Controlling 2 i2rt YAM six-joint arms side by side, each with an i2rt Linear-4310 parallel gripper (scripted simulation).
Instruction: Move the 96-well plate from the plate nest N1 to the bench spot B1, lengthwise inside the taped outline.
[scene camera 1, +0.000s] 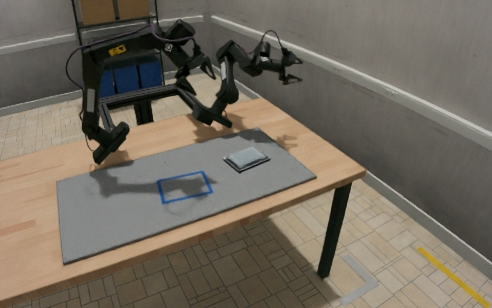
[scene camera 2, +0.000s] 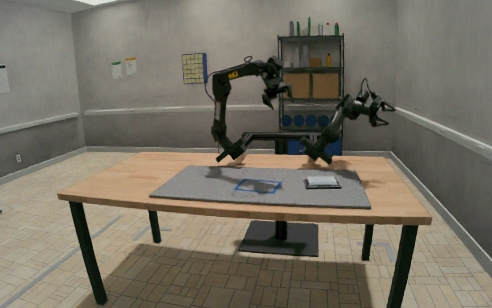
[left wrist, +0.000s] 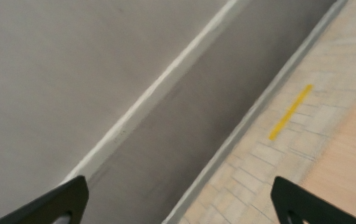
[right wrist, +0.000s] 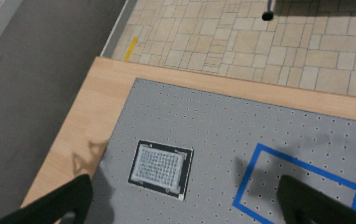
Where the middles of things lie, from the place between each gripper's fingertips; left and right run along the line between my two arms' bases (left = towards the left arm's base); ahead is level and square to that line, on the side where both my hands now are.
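Scene:
Clear 96-well plate (right wrist: 150, 165): 30 cm below my left hand, 8 cm ahead of it, 33 cm to the right of it.
My right gripper (scene camera 1: 205, 87): 370 mm above the clear 96-well plate, 20 mm past it, 180 mm to the right of it.

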